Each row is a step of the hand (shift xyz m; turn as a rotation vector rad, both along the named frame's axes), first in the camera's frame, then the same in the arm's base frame.
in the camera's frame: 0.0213 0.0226 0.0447 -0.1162 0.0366 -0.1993
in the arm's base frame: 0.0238 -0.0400 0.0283 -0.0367 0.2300 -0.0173
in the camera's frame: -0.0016 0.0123 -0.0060 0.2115 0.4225 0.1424
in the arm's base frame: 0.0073 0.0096 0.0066 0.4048 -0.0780 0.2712
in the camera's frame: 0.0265 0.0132 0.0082 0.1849 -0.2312 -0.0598
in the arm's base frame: 0.0273 -0.0140 0.0007 0.0064 -0.0988 -0.2853
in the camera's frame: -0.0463 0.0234 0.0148 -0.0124 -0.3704 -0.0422
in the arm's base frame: -0.0231 0.0141 0.0467 -0.2345 -0.0746 -0.2804
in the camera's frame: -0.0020 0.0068 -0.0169 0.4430 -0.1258 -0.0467
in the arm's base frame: 0.0052 0.0174 -0.0026 0.2682 -0.1853 -0.3286
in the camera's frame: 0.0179 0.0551 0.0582 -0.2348 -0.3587 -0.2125
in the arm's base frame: 0.0395 -0.0399 0.0599 -0.3725 0.1675 -0.2494
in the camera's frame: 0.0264 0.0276 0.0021 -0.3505 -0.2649 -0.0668
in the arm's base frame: 0.0372 -0.0042 0.0080 -0.4243 0.1211 -0.0530
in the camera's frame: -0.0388 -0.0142 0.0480 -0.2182 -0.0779 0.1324
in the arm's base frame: -0.0458 -0.0291 0.0327 -0.2356 -0.0457 0.1166
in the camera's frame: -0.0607 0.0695 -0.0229 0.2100 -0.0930 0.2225
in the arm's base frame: 0.0002 0.0667 0.0678 0.0700 -0.3068 -0.0570
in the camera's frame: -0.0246 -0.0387 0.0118 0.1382 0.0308 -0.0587
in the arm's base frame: -0.0448 -0.0118 -0.0098 0.1339 0.0017 -0.0745
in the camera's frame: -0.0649 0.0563 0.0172 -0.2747 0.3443 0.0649
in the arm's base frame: -0.0172 0.0302 0.0805 -0.0054 0.1675 0.4125
